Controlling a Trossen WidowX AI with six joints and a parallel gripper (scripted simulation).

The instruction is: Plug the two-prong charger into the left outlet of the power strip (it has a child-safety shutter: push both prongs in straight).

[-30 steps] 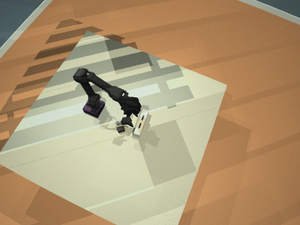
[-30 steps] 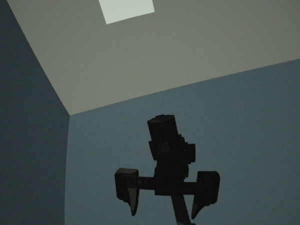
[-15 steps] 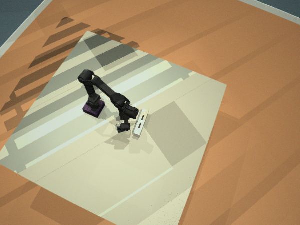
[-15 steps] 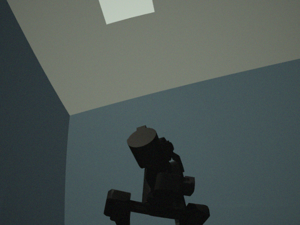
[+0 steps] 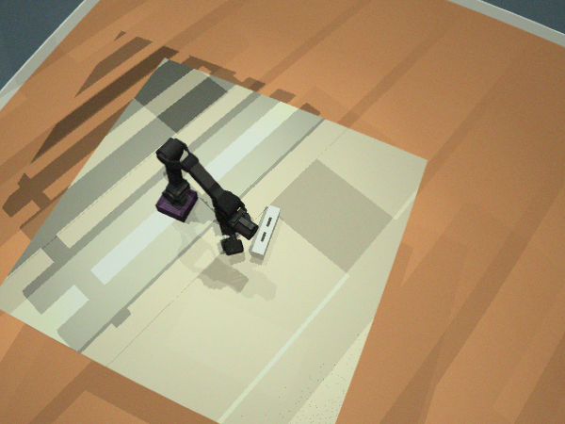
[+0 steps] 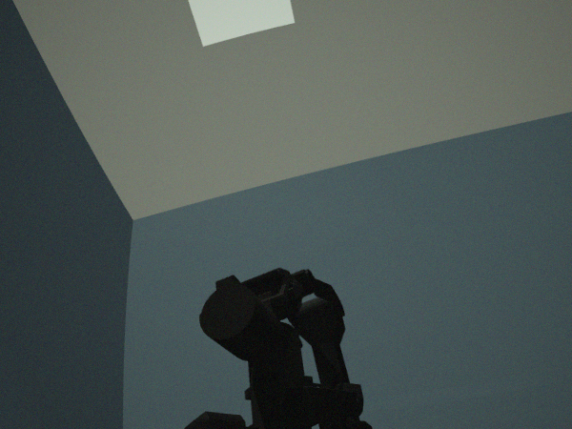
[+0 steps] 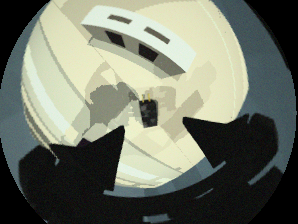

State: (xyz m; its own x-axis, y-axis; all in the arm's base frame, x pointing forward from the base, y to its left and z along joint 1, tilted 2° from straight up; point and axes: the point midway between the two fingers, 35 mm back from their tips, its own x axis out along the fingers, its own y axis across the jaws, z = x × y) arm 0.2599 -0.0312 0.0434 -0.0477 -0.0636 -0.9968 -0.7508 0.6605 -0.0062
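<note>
The dark two-prong charger lies 1 cm ahead of my gripper tip, 1 cm to the left of it and 5 cm below it.
</note>
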